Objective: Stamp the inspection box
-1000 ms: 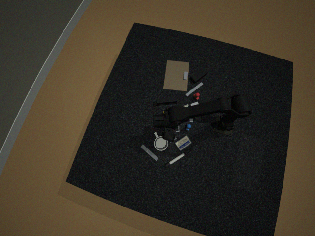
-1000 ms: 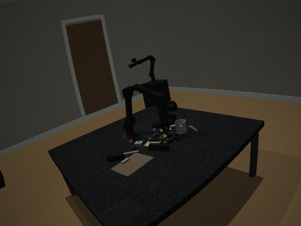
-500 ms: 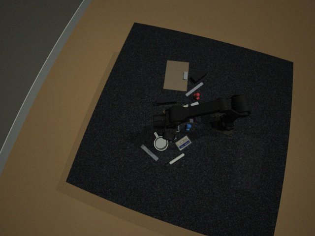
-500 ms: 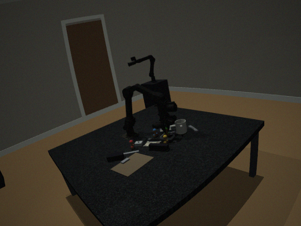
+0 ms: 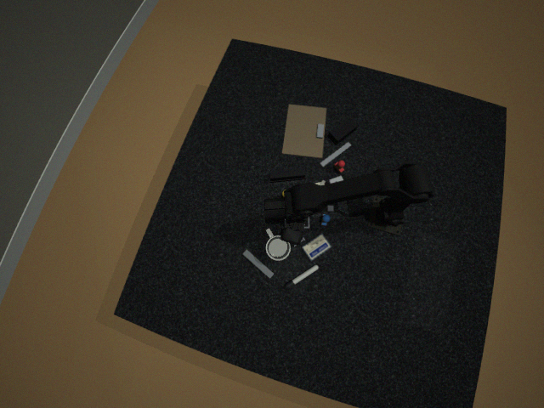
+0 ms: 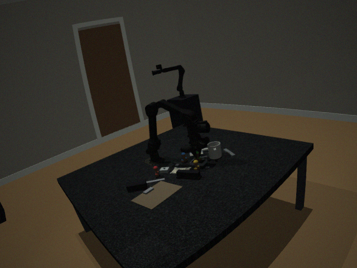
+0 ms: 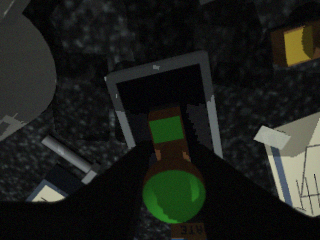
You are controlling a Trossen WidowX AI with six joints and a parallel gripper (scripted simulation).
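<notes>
My gripper tip is 1 cm above the PASS stamp. Also, from my gripper tip: yellow-knob stamp 5 cm ahead, 8 cm to the right, 2 cm below; ink pad 4 cm below; blue-knob stamp 10 cm behind, 2 cm to the right, 2 cm below.
</notes>
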